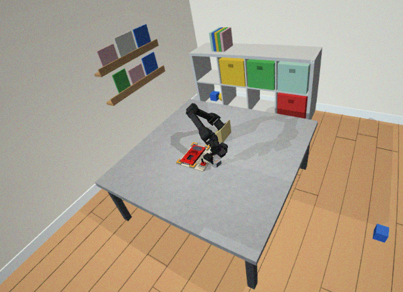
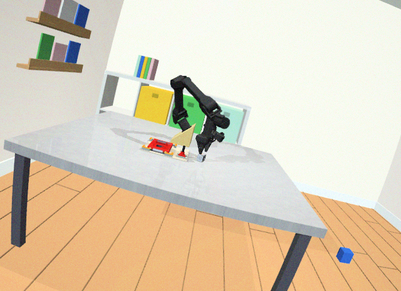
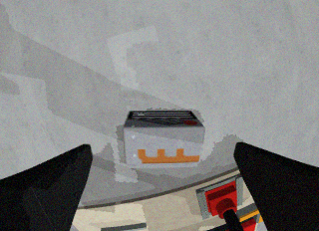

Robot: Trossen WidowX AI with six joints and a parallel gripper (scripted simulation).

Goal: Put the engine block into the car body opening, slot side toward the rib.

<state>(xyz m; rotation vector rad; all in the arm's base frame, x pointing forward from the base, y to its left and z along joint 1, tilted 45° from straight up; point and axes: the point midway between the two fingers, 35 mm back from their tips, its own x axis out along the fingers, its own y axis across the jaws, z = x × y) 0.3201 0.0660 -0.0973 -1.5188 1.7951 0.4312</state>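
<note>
Right now my gripper tip is 3 cm above the engine block. From my gripper tip the other things lie so: beige base plate: 20 cm to the right, 3 cm below, 2 cm behind.
</note>
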